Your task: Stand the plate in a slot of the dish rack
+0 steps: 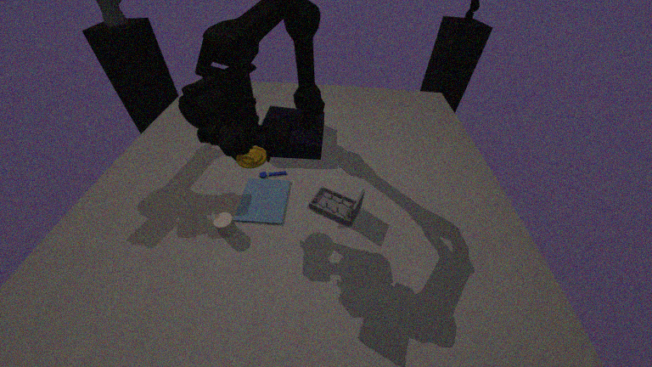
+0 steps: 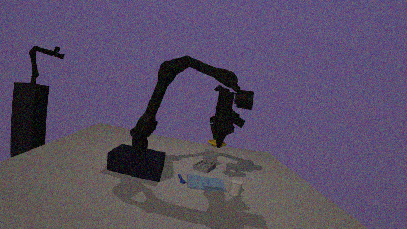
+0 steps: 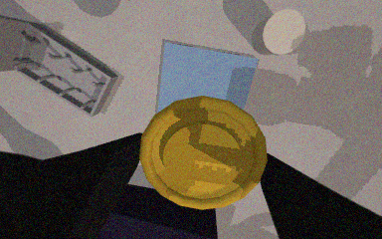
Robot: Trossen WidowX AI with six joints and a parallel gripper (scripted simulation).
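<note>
My gripper tip is 200 mm to the right of the grey dish rack, 140 mm above it and 20 mm short of it. From my gripper tip the other things lie so: yellow plate: 10 mm above; then white cup: 140 mm below, 80 mm to the right, 80 mm ahead; then blue spoon: 160 mm below, 110 mm behind, 10 mm to the left.
</note>
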